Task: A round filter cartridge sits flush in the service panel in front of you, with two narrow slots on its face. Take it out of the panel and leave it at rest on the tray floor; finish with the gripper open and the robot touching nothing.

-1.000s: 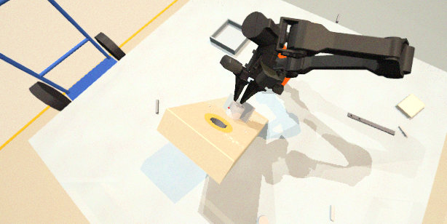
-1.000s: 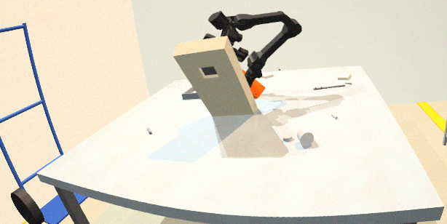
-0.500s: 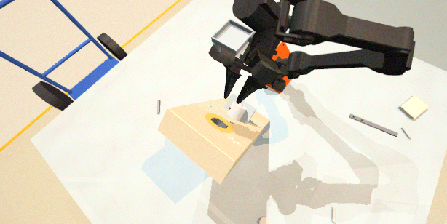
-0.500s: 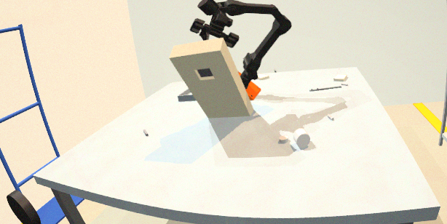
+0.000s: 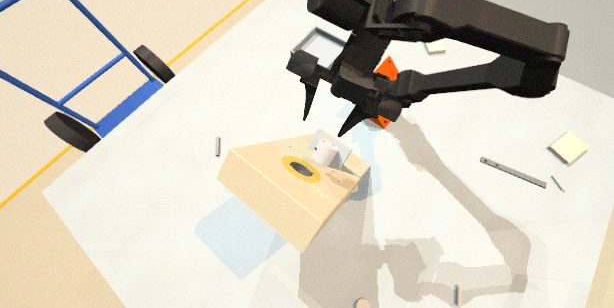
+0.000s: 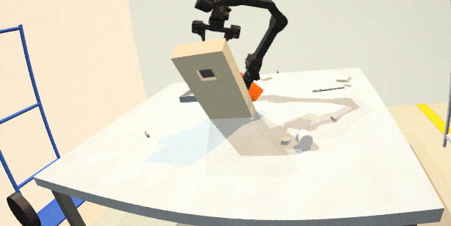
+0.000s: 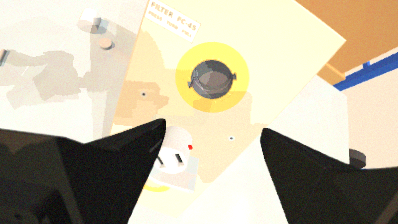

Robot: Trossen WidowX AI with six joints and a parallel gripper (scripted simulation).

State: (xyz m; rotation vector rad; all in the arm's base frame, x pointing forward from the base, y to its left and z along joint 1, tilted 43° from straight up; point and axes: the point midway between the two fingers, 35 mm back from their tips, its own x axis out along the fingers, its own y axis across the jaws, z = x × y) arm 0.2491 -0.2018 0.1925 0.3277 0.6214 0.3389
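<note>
Now: the white round filter cartridge 1 cm behind my gripper tip, 1 cm to the left of it and 11 cm below it. Round my gripper tip: grey tray (37 cm behind, 26 cm to the right, 29 cm below); then tan service panel (4 cm ahead, 13 cm below).
</note>
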